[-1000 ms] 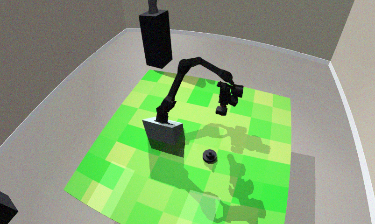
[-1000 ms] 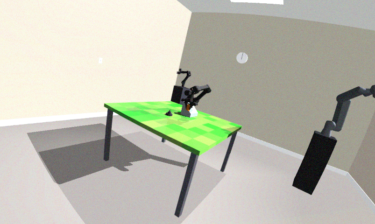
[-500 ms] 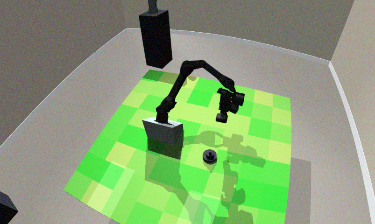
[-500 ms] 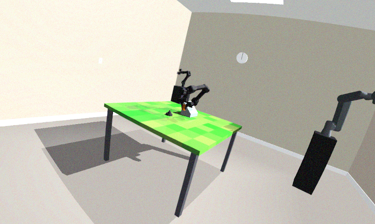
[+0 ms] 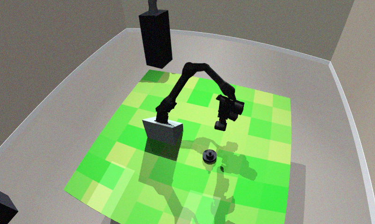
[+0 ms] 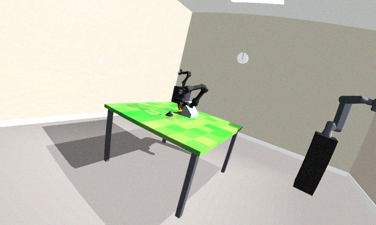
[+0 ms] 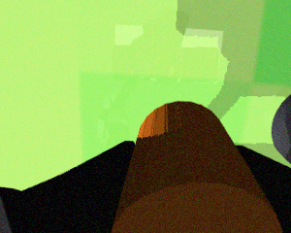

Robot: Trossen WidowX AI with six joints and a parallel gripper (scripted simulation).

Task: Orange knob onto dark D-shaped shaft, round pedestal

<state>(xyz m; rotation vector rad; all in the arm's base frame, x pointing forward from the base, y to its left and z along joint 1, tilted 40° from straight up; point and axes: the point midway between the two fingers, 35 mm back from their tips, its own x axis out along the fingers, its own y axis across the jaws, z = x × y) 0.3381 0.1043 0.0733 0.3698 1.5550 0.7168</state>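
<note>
My gripper tip is now 150 mm to the left of the round pedestal and 100 mm above it. From my gripper tip the other things lie so: orange knob: 20 mm above.
</note>
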